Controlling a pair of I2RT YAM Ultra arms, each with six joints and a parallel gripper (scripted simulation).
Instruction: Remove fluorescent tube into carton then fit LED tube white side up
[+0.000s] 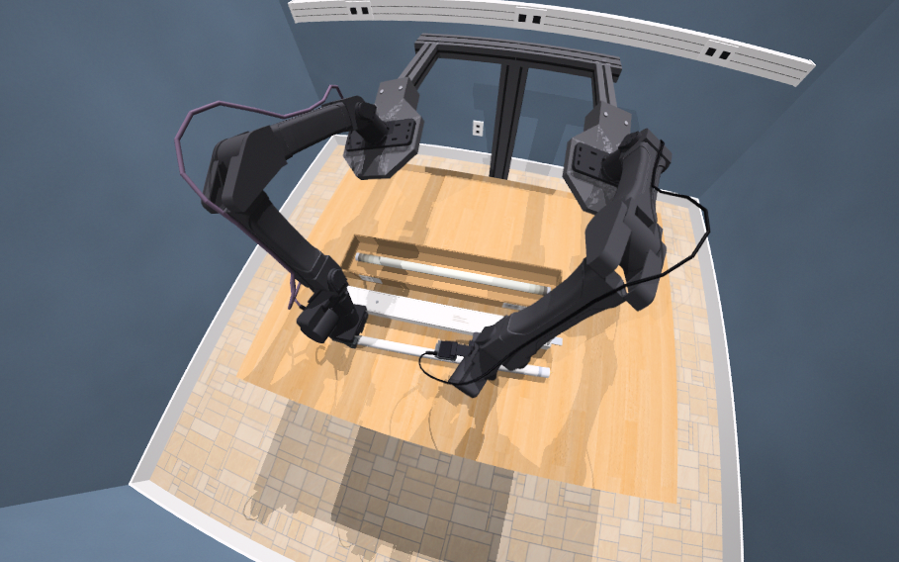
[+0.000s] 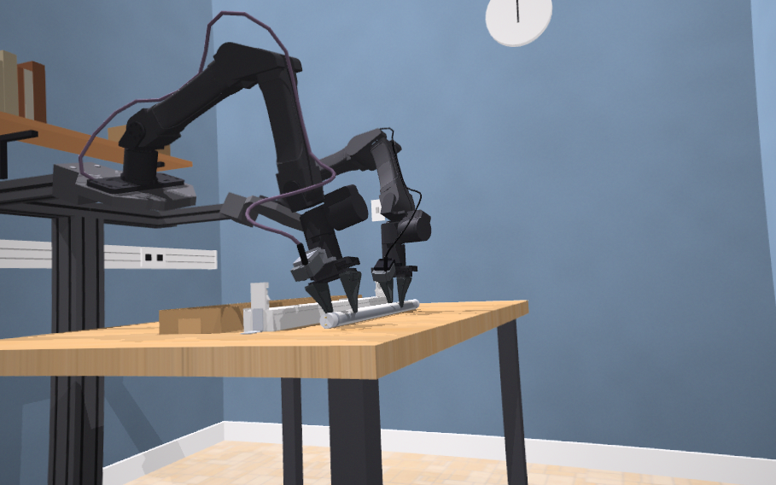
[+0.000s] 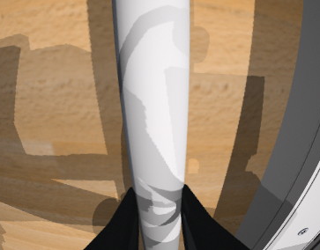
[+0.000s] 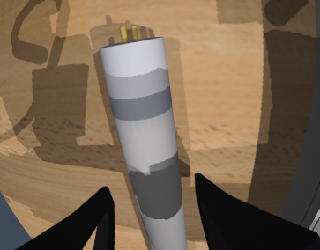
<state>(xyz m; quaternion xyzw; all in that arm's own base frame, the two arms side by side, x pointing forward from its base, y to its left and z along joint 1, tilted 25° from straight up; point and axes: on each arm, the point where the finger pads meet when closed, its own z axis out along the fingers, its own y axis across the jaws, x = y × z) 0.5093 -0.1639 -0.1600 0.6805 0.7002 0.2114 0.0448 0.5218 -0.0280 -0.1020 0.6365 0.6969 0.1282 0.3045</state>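
My left gripper is now 12 cm to the left of the LED tube, 1 cm short of it and 1 cm above it. Also, from my left hand: light fixture (14 cm to the right, 10 cm behind, 3 cm above); brown carton (23 cm behind, 14 cm to the right); old fluorescent tube (23 cm behind, 14 cm to the right).
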